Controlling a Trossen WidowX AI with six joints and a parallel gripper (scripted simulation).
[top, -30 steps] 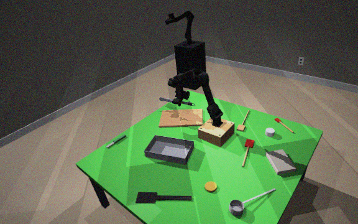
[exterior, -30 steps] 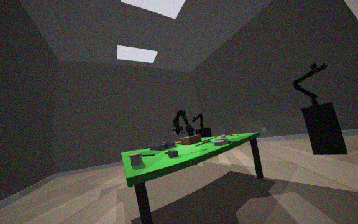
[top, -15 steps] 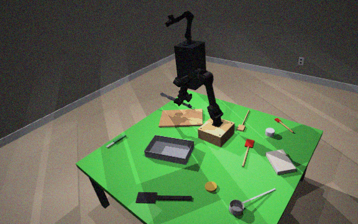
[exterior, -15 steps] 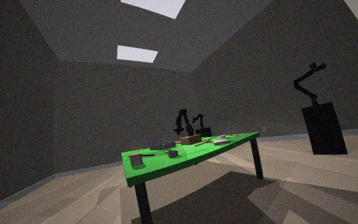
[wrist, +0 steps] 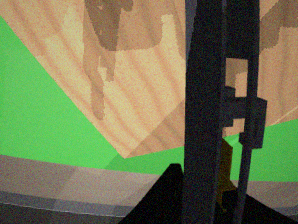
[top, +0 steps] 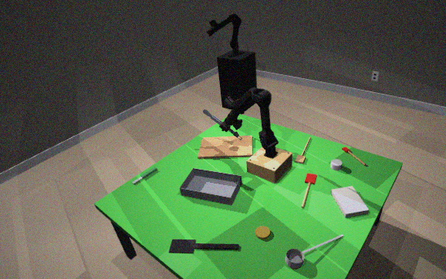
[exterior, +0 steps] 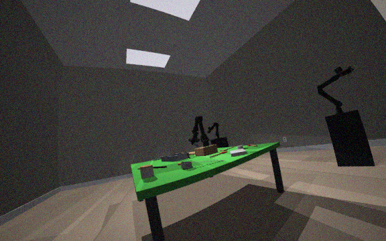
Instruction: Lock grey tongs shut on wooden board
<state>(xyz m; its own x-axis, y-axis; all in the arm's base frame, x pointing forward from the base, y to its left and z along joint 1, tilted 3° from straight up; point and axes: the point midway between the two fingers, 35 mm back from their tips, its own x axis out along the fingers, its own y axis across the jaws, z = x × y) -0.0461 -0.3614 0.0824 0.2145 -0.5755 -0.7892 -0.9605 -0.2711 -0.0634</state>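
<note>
The wooden board lies 12 cm below my gripper tip and 2 cm to the left of it. Round my gripper tip: brown puck (60 cm to the left, 51 cm ahead, 12 cm below); red spatula (66 cm to the left, 12 cm below, 10 cm ahead); dark roasting tin (39 cm ahead, 20 cm to the left, 10 cm below).
</note>
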